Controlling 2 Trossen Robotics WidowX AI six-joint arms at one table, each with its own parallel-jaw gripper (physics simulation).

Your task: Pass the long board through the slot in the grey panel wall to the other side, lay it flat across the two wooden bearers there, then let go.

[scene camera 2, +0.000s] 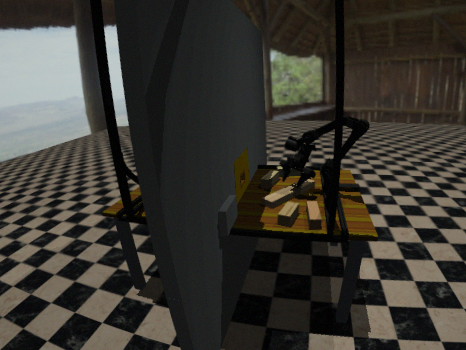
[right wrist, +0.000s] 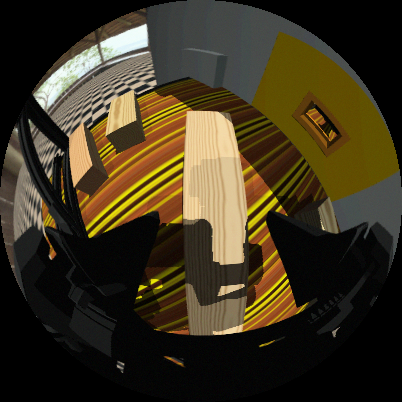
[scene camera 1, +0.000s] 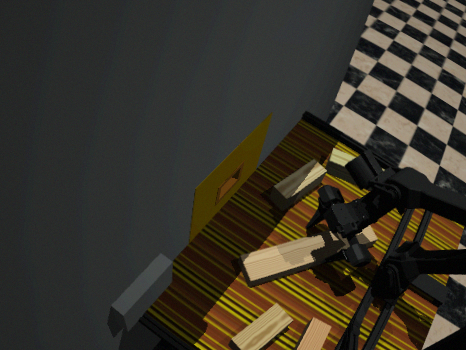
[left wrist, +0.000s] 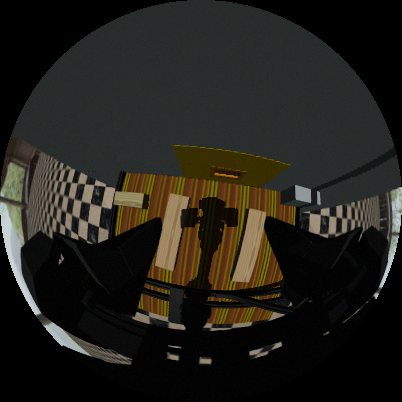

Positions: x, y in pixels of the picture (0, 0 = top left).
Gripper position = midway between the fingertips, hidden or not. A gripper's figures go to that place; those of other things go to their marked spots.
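Labels:
There's a grey block [scene camera 1: 131, 305] that's 0.77 m from the lens, and my right gripper [scene camera 1: 314, 245] is 0.92 m from the lens.

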